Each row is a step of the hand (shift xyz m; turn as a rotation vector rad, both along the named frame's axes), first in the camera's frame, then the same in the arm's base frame.
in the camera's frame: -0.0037 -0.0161 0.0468 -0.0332 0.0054 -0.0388
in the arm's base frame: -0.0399 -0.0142 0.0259 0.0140 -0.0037 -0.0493
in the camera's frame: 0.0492 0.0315 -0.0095 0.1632 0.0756 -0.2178
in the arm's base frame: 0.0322 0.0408 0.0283 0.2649 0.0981 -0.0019
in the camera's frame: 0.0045 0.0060 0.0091 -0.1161 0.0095 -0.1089
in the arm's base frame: -0.0056 0.0073 0.0074 0.0273 -0.0209 -0.1557
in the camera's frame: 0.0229 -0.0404 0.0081 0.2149 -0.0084 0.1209
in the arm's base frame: 0.0088 -0.0341 0.0313 0.0162 0.0437 0.2423
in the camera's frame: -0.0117 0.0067 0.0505 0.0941 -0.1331 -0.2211
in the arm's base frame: -0.0491 0.0065 0.0167 0.2463 -0.1205 -0.0169
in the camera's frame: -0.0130 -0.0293 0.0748 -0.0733 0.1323 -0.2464
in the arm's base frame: -0.0674 -0.0277 0.0363 0.1561 0.1013 -0.2213
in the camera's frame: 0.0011 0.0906 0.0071 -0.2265 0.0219 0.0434
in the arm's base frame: -0.0123 0.0890 -0.0139 -0.1609 -0.0250 -0.1648
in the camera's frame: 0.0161 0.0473 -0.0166 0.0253 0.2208 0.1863
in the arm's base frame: 0.0190 0.0488 -0.0057 -0.1591 0.2299 0.0769
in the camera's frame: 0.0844 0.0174 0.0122 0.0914 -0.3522 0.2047
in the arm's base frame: 0.0343 0.0356 0.0716 -0.0944 -0.3140 0.2584
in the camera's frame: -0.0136 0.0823 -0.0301 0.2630 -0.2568 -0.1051
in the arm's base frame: 0.0114 0.0759 -0.0444 0.2505 -0.1994 0.2090
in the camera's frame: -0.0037 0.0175 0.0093 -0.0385 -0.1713 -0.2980
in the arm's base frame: -0.0111 0.0167 -0.0015 0.2416 -0.1899 -0.1588
